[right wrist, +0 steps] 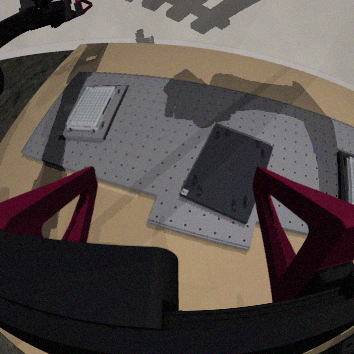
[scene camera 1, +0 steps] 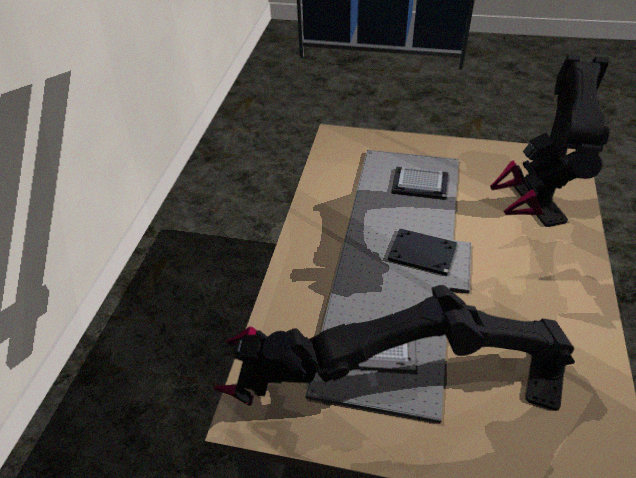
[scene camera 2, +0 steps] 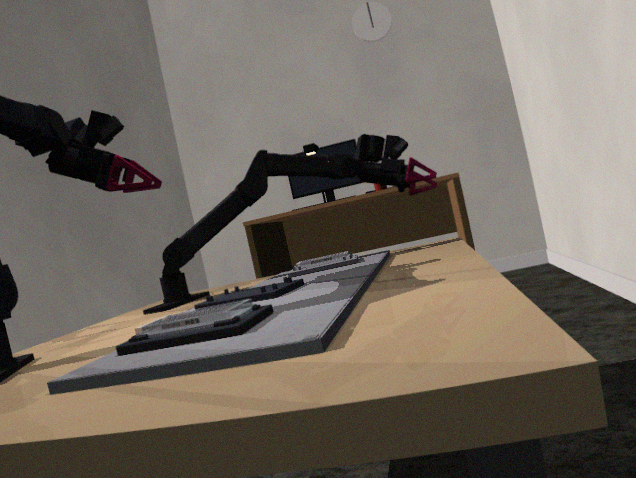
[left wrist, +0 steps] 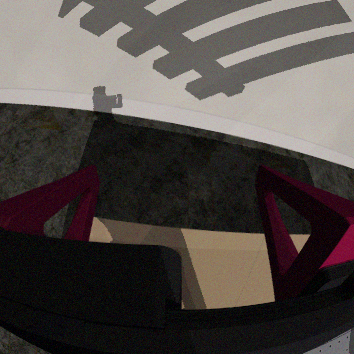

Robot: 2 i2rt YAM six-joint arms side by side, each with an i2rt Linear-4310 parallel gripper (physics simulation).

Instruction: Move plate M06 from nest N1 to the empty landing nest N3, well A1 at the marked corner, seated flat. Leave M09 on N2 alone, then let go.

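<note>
A white well plate (scene camera 1: 420, 178) (scene camera 2: 190, 319) sits on a dark nest at the board's far end in scene camera 1. Another white plate (scene camera 1: 394, 353) (scene camera 2: 323, 260) (right wrist: 92, 108) sits on a grey nest at the other end, partly hidden by the left arm in scene camera 1. I cannot read which is M06. The dark empty nest (scene camera 1: 421, 250) (right wrist: 227, 172) lies angled between them, a small white mark at one corner. My left gripper (scene camera 1: 223, 364) (scene camera 2: 434, 177) (left wrist: 176, 173) is open beyond the board's edge. My right gripper (scene camera 1: 499, 199) (scene camera 2: 160, 183) (right wrist: 174, 175) is open, away from both plates.
The perforated grey board (scene camera 1: 354, 277) (scene camera 2: 303, 328) (right wrist: 140, 120) lies on the wooden table (scene camera 1: 303, 205) (scene camera 2: 437, 328) and carries the nests. The left arm reaches over the near end of the board in scene camera 1. A wall stands beyond the table's edge.
</note>
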